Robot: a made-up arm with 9 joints.
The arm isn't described. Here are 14 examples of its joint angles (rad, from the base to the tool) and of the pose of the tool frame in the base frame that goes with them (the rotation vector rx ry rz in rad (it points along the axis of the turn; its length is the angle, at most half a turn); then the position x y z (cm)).
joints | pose
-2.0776 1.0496 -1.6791 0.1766 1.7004 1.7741 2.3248 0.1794 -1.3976 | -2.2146 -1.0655 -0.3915 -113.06 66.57 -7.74
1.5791 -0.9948 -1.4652 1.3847 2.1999 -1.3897 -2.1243 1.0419 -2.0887 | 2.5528 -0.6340 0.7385 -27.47 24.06 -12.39
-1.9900 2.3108 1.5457 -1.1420 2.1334 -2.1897 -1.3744 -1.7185 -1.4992 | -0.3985 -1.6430 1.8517 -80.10 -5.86 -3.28
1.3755 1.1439 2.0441 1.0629 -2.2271 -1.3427 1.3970 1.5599 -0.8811 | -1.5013 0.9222 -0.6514 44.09 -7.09 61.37
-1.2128 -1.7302 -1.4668 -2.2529 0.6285 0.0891 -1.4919 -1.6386 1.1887 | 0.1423 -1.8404 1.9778 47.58 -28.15 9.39
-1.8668 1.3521 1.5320 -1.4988 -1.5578 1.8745 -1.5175 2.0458 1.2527 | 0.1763 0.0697 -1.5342 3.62 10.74 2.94
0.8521 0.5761 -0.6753 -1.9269 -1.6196 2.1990 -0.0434 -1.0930 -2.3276 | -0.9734 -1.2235 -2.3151 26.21 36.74 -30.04
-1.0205 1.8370 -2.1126 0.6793 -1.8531 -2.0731 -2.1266 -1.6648 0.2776 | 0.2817 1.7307 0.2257 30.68 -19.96 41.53
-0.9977 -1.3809 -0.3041 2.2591 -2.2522 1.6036 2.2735 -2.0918 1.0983 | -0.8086 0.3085 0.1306 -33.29 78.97 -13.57
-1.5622 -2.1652 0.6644 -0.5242 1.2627 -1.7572 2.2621 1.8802 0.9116 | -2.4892 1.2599 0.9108 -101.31 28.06 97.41
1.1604 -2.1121 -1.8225 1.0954 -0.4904 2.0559 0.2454 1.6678 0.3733 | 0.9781 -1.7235 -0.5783 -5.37 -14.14 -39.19
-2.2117 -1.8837 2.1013 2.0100 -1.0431 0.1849 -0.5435 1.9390 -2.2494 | 1.4184 -0.3293 1.6075 -9.52 13.81 53.54
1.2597 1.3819 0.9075 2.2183 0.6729 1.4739 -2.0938 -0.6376 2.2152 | 1.1825 -1.9998 0.2578 -10.01 26.67 -17.63
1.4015 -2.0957 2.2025 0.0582 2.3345 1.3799 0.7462 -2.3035 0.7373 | 2.2821 0.5352 0.7853 -16.39 -79.75 94.48
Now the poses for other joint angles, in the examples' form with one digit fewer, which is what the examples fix.
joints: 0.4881 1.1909 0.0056 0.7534 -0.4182 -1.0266 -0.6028 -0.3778 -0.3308
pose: 1.294 -0.553 -2.085 -24.1 11.6 -9.6
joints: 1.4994 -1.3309 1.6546 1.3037 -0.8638 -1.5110 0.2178 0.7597 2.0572
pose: 0.639 1.582 0.551 31.2 -30.2 81.0
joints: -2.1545 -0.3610 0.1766 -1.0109 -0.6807 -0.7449 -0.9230 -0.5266 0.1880
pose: -0.977 -0.247 1.864 13.3 29.1 26.3
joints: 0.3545 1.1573 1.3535 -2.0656 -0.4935 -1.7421 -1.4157 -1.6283 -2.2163
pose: 0.160 0.120 -1.265 44.7 -29.5 0.2
